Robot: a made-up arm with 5 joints. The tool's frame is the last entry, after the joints.
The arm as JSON. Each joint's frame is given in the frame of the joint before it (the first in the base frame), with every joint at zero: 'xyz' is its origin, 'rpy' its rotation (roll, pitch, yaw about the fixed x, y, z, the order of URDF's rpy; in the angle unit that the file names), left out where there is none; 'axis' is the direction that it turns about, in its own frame. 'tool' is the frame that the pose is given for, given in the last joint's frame.
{
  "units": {
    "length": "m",
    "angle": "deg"
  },
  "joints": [
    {
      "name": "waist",
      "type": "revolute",
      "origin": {
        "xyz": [
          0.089,
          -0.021,
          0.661
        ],
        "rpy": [
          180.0,
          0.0,
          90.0
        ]
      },
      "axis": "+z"
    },
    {
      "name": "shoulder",
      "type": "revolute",
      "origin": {
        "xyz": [
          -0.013,
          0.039,
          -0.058
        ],
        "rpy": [
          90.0,
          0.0,
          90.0
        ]
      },
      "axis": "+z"
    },
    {
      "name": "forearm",
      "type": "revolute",
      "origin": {
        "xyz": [
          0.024,
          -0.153,
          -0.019
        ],
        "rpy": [
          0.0,
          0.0,
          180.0
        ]
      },
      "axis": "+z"
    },
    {
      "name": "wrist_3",
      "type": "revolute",
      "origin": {
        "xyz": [
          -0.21,
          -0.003,
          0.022
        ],
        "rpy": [
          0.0,
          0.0,
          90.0
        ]
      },
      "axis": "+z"
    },
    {
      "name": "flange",
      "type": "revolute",
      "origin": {
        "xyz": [
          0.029,
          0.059,
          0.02
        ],
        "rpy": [
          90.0,
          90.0,
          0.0
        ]
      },
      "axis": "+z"
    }
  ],
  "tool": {
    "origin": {
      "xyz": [
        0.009,
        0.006,
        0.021
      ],
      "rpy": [
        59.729,
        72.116,
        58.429
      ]
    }
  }
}
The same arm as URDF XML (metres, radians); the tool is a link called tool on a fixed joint. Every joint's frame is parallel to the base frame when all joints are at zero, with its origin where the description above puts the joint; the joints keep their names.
<robot name="arm">
<joint name="waist" type="continuous"><parent link="base_link"/><child link="link1"/><origin xyz="0.089 -0.021 0.661"/><axis xyz="0 0 -1"/></joint>
<joint name="shoulder" type="continuous"><parent link="link1"/><child link="link2"/><origin xyz="0.039 -0.013 0.058"/><axis xyz="0 1 0"/></joint>
<joint name="forearm" type="continuous"><parent link="link2"/><child link="link3"/><origin xyz="0.024 -0.019 0.153"/><axis xyz="0 1 0"/></joint>
<joint name="wrist_3" type="continuous"><parent link="link3"/><child link="link4"/><origin xyz="0.21 0.022 -0.003"/><axis xyz="0 1 0"/></joint>
<joint name="flange" type="continuous"><parent link="link4"/><child link="link5"/><origin xyz="0.059 0.02 0.029"/><axis xyz="-1 0 0"/></joint>
<joint name="tool_joint" type="fixed"><parent link="link5"/><child link="tool"/><origin xyz="-0.021 -0.009 0.006" rpy="1.6158 -0.2647 -0.1674"/></joint>
<link name="base_link"/>
<link name="link1"/>
<link name="link2"/>
<link name="link3"/>
<link name="link4"/>
<link name="link5"/>
<link name="tool"/>
</robot>

